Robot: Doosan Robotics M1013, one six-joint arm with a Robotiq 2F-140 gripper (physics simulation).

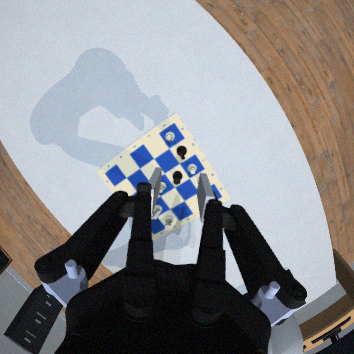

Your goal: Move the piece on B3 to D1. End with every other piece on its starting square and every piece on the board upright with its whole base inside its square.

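Places are measured from the arm's base along level axes (x right, y ahead, z up), in millimetres.
Pixels of known places: gripper, fingertip midpoint: [179, 180].
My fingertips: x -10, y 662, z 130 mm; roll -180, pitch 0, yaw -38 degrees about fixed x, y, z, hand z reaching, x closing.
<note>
For each thing: its middle in the pictures, then the offset to it from my fingertips. "*": a spot on its surface instead. Level surfaces: height alone.
- board, surface spot: [105, 172] * dx -167, dy +50, dz -160 mm
- Square B3, surface spot: [172, 198] * dx -68, dy -78, dz -160 mm
- C3, body centre: [160, 188] dx -72, dy -39, dz -144 mm
- B4, body centre: [156, 212] dx -110, dy -81, dz -140 mm
- A4, body centre: [168, 222] dx -103, dy -119, dz -143 mm
- large pale rounded table top, its level: dz -166 mm
The board [105, 172] lies below my gripper [179, 180], which is open and empty, high above the middle of the board. On D1, a light square beside the corner square E1, a black piece [181, 151] stands upright, with its base appearing inside the square. Square B3 [172, 198] shows bare. A white piece [170, 136] stands on E1, another white piece [192, 168] on C1 and a black piece [177, 176] on C2. White pieces also stand on C3 [162, 187], near B4 [157, 210] and on A4 [169, 220]. The left finger hides part of the C4 area.
The board rests on a large pale rounded table top [250, 150]. The arm's shadow falls on it at the upper left. A wooden floor [300, 75] shows beyond the edge. A dark unit [31, 320] is at the lower left, and wooden furniture is at the lower right.
</note>
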